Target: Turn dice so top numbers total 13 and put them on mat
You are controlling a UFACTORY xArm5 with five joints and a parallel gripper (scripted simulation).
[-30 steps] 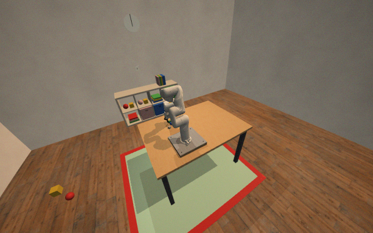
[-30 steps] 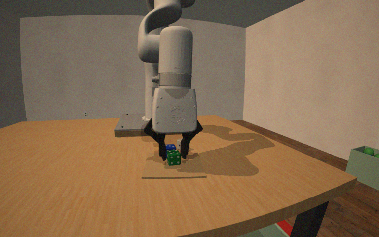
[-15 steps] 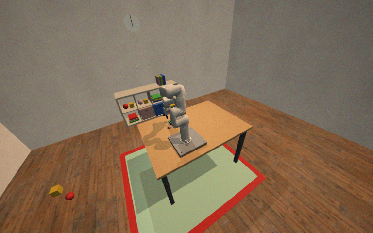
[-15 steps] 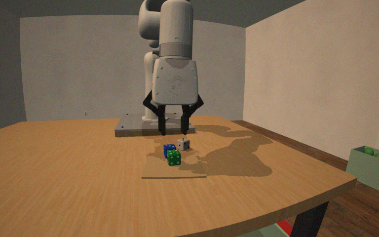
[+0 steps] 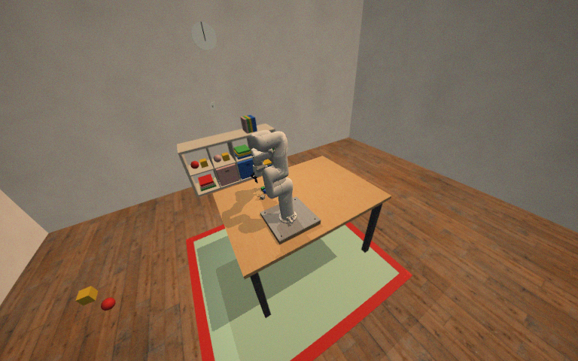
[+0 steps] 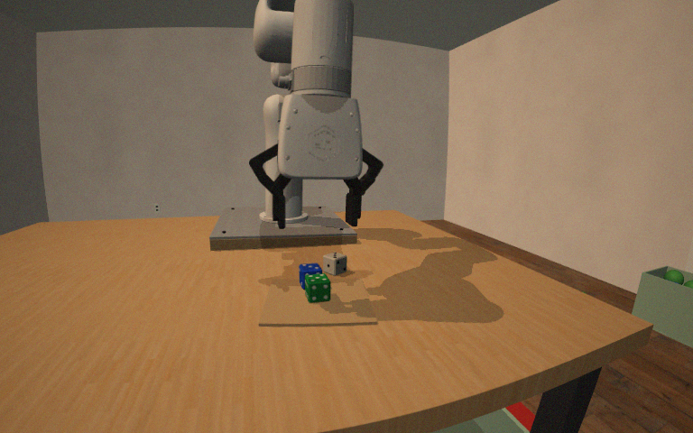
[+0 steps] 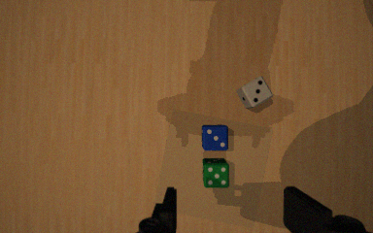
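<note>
Now: hand 110 mm past the white die, 40 mm to the right of it and 100 mm above it. Round my hand: green die: 100 mm below; then blue die: 50 mm behind, 100 mm below; then tan mat: 110 mm below.
</note>
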